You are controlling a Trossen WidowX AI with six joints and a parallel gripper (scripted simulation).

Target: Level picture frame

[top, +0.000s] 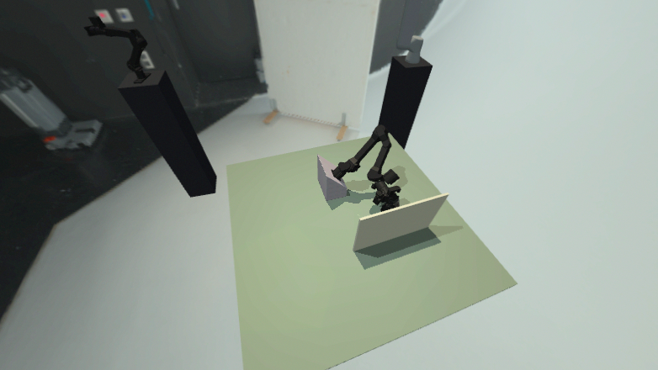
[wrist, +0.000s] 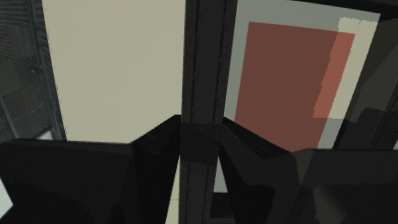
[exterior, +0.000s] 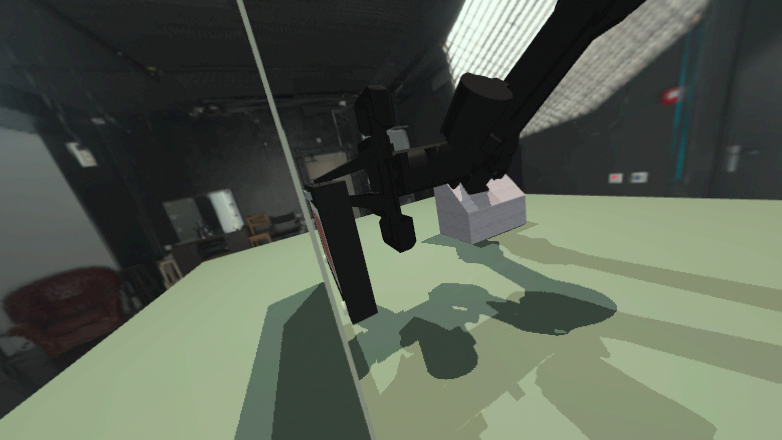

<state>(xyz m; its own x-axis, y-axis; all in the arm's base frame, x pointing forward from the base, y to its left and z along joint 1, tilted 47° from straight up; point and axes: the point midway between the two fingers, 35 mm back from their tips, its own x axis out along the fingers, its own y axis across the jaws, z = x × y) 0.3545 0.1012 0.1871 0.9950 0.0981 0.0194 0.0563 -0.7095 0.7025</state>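
Right now the picture frame is 50 mm below my gripper tip. From my gripper tip the other things lie so: wall panel: 20 mm ahead, 60 mm below.
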